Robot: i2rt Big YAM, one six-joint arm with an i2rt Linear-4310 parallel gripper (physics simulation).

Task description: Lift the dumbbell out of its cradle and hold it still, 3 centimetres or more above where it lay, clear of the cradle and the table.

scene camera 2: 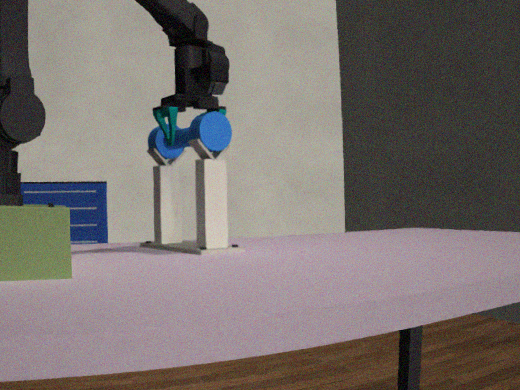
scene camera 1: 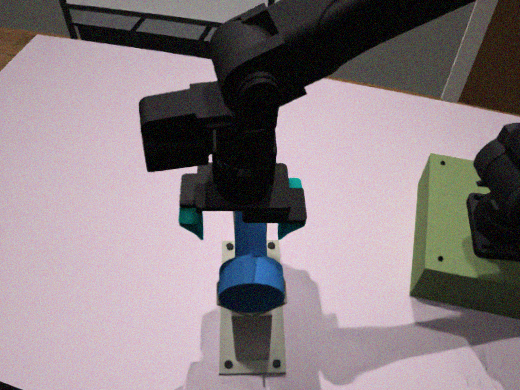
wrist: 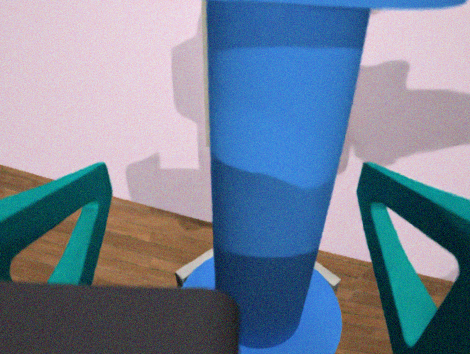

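Seen in the pictures: gripper, fingertip midpoint: point(scene camera 1: 240, 235) point(wrist: 234, 176); arm's base, link origin: point(scene camera 1: 495, 228).
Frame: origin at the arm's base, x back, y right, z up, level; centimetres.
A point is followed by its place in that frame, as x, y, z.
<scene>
The blue dumbbell point(scene camera 1: 251, 280) {-36.4, -23.7, 16.7} point(scene camera 2: 212, 131) {-39.1, -4.3, 12.9} point(wrist: 280, 115) {-39.0, -10.4, 14.9} lies level in its cradle point(scene camera 1: 252, 340) {-36.4, -23.8, -0.5} point(scene camera 2: 212, 205) {-39.0, -4.5, -0.8} point(wrist: 196, 266), a round end in each V-shaped holder on two pale posts. My gripper point(scene camera 1: 240, 238) {-39.3, -14.9, 11.3} point(scene camera 2: 192, 137) {-39.3, -14.9, 11.3} point(wrist: 234, 176) {-39.3, -14.9, 11.3} points down over the dumbbell and is open and empty. Its teal fingers stand apart on either side of the handle, with a gap on both sides in the wrist view. The handle is nearer the right finger there. In scene camera 2 the near finger overlaps the handle and far end, and the other finger's tip is hidden behind the near round end.
The cradle stands on the pale pink table point(scene camera 1: 100, 275) {-64.6, -13.5, -9.4} point(scene camera 2: 350, 290) {-32.7, 40.8, -9.4}. A green block point(scene camera 1: 450, 220) {-7.4, 0.8, -0.3} point(scene camera 2: 35, 242) {-5.1, 15.8, -4.8} carries the arm's base, to the right in scene camera 1 and at the left in scene camera 2. A blue panel point(scene camera 2: 90, 212) stands behind the block.
</scene>
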